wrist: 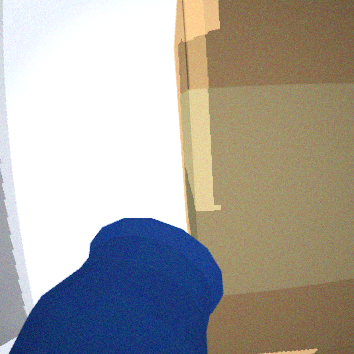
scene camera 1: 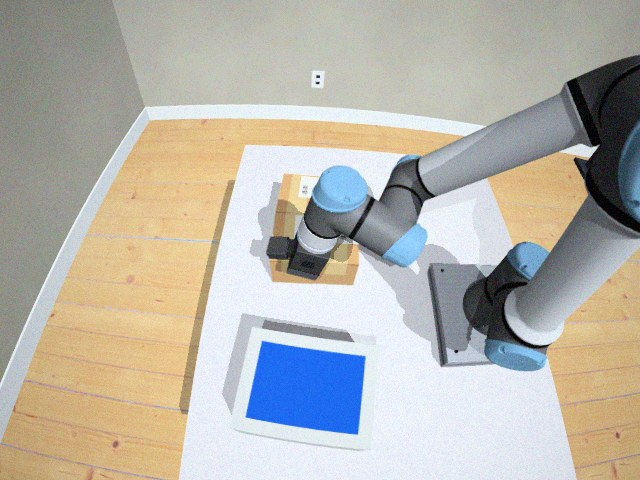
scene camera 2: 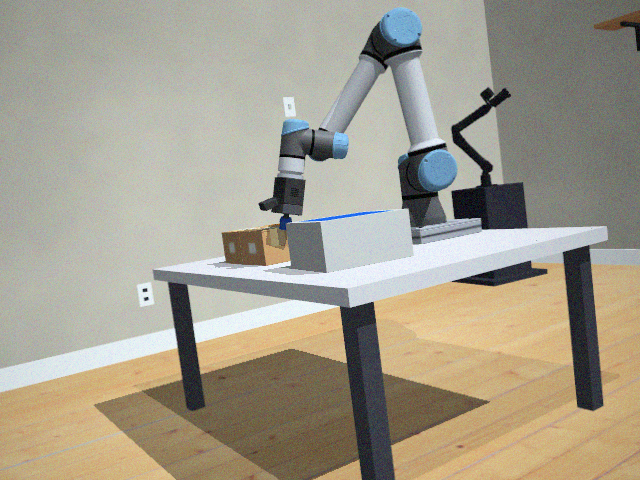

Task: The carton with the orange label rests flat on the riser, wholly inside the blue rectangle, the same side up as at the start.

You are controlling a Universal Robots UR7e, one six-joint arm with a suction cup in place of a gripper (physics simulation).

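Places are measured from the arm's base along level axes (x right, y up, z back), in metres.
Pixels of known places: hand, tool point: (wrist: 145, 262) (scene camera 2: 284, 230); arm's base, link origin: (scene camera 1: 489, 308) (scene camera 2: 423, 224).
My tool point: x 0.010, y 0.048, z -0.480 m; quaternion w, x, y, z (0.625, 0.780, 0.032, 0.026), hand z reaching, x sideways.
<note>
Ahead of a thing's pixels: the offset from my tool point to its top centre. "spot": to the spot under its first point. Level surfaces: height alone.
Brown cartons (scene camera 1: 286, 202) (scene camera 2: 251, 247) stand packed together on the white table @(dy -0.093 m) (scene camera 1: 413, 429), behind the riser. My suction cup (scene camera 2: 285, 222) (wrist: 151, 281) is down on the top of one of them, near its edge. In the wrist view that carton @(spot: dz -0.028, dx +0.028, dy +0.008 m) (wrist: 281, 175) fills the right side, with a band of tape across it. The arm hides the cup and the orange label in scene camera 1, so I cannot tell which carton it touches. A white label @(dz -0.029, dx +0.236, dy +0.009 m) (scene camera 1: 308, 187) shows at the back. The white riser @(dz +0.060, dx -0.264, dy +0.027 m) (scene camera 1: 247, 362) (scene camera 2: 347, 248) bears the blue rectangle @(dz +0.060, dx -0.264, dy +0.027 m) (scene camera 1: 306, 386) (scene camera 2: 347, 215), with nothing on it.
The arm's grey base plate (scene camera 1: 449, 314) is bolted at the table's right side. A dark stand with a black jointed arm (scene camera 2: 490, 205) is behind the table. The table's left edge runs close to the cartons.
</note>
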